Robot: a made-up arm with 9 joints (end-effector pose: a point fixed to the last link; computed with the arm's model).
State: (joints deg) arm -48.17 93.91 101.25 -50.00 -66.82 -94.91 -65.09 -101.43 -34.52
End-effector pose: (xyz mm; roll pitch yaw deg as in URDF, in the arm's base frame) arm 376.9 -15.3 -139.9 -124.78 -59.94 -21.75
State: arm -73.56 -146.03 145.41 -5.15 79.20 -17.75 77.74 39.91 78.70
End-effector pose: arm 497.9 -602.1 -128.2 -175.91 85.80 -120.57
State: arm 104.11 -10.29 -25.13 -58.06 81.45 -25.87 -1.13 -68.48 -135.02
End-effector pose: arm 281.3 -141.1 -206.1 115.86 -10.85 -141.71
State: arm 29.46 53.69 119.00 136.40 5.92 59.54 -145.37 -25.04 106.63
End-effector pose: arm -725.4 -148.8 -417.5 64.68 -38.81 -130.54
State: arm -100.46 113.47 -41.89 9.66 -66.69 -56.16 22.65 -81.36 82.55
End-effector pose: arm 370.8 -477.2 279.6 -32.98 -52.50 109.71
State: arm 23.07 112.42 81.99 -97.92 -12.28 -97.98 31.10 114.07 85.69
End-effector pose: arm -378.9 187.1 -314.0 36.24 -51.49 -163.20
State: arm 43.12 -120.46 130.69 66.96 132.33 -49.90 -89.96 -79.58 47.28
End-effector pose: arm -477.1 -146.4 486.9 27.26 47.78 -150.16
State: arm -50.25 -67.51 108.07 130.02 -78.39 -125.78 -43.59 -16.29 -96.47
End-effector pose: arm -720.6 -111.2 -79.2 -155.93 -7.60 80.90
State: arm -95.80 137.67 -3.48 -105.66 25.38 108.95 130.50 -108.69 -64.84
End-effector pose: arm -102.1 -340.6 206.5 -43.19 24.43 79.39
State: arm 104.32 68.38 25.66 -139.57 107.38 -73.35 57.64 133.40 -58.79
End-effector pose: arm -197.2 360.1 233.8 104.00 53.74 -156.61
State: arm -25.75 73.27 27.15 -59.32 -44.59 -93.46 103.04 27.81 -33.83
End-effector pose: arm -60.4 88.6 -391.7 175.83 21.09 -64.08
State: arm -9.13 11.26 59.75 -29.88 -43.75 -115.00 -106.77 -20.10 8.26
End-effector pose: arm 597.6 -35.9 -159.2 157.22 61.66 -169.09
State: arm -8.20 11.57 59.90 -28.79 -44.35 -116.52 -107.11 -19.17 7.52
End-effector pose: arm 595.3 -31.0 -176.4 159.21 59.03 -166.78
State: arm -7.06 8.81 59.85 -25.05 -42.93 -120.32 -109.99 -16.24 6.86
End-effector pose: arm 586.8 8.2 -225.9 153.90 52.62 -169.34
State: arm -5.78 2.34 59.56 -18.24 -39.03 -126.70 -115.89 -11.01 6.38
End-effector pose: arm 558.1 95.7 -293.2 145.26 42.15 -171.70
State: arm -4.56 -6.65 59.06 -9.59 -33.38 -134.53 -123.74 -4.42 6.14
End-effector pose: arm 504.4 217.0 -332.8 137.80 31.18 -169.41
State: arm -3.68 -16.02 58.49 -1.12 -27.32 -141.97 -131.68 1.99 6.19
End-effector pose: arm 445.4 333.6 -320.5 132.21 24.12 -163.86
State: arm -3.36 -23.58 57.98 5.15 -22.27 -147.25 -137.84 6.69 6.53
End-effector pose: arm 402.6 415.7 -278.1 128.19 21.77 -158.85
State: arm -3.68 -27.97 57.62 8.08 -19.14 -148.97 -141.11 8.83 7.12
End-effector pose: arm 380.5 457.3 -241.8 125.01 21.74 -157.26
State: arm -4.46 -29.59 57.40 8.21 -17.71 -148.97 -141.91 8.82 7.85
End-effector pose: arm 371.8 473.3 -224.6 122.71 22.29 -157.52
